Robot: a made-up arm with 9 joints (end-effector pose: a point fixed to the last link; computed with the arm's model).
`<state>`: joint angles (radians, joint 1 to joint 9).
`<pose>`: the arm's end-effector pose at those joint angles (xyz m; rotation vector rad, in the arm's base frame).
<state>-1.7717 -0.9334 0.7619 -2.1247 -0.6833 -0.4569 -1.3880 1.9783 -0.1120</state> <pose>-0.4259 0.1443 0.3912 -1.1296 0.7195 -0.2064</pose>
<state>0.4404 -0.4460 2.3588 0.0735 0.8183 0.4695 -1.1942 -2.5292 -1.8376</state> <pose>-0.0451 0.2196 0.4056 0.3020 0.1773 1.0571</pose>
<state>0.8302 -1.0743 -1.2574 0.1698 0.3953 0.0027 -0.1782 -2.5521 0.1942</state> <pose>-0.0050 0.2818 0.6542 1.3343 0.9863 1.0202</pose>
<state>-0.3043 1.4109 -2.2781 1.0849 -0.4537 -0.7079 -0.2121 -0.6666 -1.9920</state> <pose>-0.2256 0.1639 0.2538 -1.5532 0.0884 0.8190</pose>
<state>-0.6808 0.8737 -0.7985 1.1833 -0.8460 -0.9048 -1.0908 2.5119 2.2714</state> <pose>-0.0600 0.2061 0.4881 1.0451 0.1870 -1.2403</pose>
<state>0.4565 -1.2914 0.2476 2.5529 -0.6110 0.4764 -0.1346 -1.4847 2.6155</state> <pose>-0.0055 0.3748 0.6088 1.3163 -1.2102 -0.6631</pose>
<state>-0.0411 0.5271 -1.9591 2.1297 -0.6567 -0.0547 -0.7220 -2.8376 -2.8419</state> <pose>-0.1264 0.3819 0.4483 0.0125 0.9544 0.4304</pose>
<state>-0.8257 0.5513 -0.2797 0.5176 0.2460 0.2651 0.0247 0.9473 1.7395</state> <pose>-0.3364 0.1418 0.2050 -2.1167 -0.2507 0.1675</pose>
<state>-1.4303 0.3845 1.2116 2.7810 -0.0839 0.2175 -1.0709 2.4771 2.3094</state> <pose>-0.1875 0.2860 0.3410 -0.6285 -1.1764 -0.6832</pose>
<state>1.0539 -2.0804 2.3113 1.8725 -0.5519 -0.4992 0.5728 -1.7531 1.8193</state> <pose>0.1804 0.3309 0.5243 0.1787 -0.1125 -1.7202</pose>
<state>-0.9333 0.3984 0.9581 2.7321 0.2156 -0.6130 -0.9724 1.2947 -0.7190</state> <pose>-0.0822 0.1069 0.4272 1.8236 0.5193 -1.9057</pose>
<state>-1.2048 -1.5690 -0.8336 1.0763 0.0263 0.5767 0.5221 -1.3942 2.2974</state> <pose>-0.0948 0.3414 0.4940 -0.4226 -1.9430 -0.7488</pose>
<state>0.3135 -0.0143 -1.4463 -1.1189 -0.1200 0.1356 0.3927 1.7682 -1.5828</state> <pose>0.1082 0.4103 0.1924 -0.4874 1.3511 -1.6843</pose>
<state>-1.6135 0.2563 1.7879 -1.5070 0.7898 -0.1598 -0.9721 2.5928 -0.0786</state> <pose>-0.3487 0.1995 0.3923 -0.1725 -0.1089 0.0167</pose>
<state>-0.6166 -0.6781 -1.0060 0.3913 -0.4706 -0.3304 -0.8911 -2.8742 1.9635</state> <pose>-0.3632 0.2925 0.3410 -2.3007 1.5044 0.5562</pose>
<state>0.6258 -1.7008 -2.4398 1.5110 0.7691 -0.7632 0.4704 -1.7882 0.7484</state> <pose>-0.0653 0.3434 0.5855 -0.0223 1.4586 0.5149</pose>
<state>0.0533 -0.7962 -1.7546 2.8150 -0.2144 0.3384 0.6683 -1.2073 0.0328</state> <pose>0.0207 0.4466 0.4414 -0.1638 0.5778 -1.5000</pose>
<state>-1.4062 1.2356 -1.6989 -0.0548 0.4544 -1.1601 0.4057 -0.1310 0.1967</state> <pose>-0.3143 -0.0418 0.5394 1.7673 0.4216 1.1460</pose>
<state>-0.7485 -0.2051 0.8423 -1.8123 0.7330 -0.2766 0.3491 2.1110 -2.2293</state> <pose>-0.0727 0.2003 0.1473 -0.0730 1.1859 -2.4541</pose>
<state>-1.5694 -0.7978 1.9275 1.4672 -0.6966 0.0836 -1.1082 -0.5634 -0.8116</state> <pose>-0.4129 0.2240 0.6116 1.4041 0.1369 0.1786</pose>
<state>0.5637 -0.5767 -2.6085 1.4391 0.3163 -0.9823 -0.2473 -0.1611 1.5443</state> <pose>0.0608 0.2100 0.3506 -0.1000 -1.3911 2.4846</pose>
